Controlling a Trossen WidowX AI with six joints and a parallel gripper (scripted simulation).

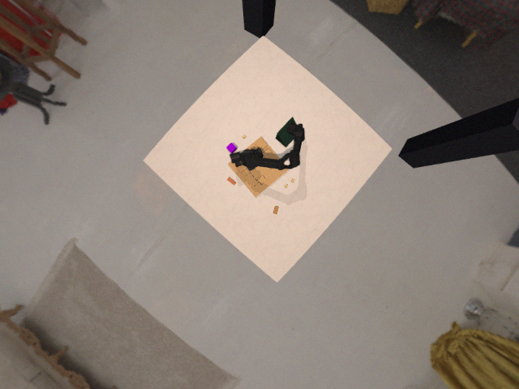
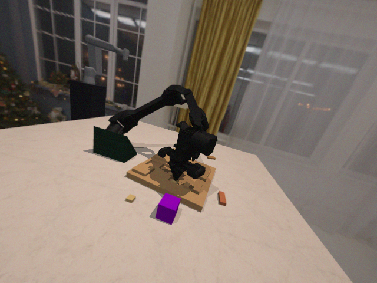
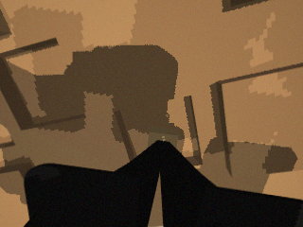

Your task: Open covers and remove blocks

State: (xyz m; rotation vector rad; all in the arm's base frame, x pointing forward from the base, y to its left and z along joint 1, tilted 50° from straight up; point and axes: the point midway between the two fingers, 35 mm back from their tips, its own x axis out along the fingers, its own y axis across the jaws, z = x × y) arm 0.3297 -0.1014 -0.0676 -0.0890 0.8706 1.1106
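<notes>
The tan puzzle board lies 60 mm to the left of my gripper tip and 10 mm behind it. The rest, counted from my gripper tip: purple cube (140 mm to the right); orange block (190 mm ahead, 20 mm to the right, 10 mm below).
</notes>
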